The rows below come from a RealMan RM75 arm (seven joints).
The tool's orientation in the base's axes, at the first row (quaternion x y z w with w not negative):
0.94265, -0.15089, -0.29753, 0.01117
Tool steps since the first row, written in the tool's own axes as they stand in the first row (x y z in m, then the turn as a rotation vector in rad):
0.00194, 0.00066, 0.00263, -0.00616, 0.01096, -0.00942
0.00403, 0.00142, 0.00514, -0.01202, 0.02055, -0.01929
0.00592, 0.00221, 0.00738, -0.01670, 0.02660, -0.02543
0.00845, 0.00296, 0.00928, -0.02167, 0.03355, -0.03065
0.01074, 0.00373, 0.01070, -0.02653, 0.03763, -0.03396
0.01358, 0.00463, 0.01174, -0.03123, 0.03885, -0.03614
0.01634, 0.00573, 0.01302, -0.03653, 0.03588, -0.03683
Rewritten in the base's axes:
-0.00016, -0.00101, -0.00317, -0.00252, -0.00931, 0.01240
-0.00016, -0.00217, -0.00632, -0.00417, -0.01744, 0.02485
-0.00018, -0.00333, -0.00913, -0.00602, -0.02227, 0.03318
0.00051, -0.00465, -0.01202, -0.00887, -0.02781, 0.04102
0.00128, -0.00595, -0.01438, -0.01192, -0.03052, 0.04690
0.00265, -0.00756, -0.01672, -0.01468, -0.03046, 0.05145
0.00376, -0.00933, -0.01919, -0.01758, -0.02613, 0.05464

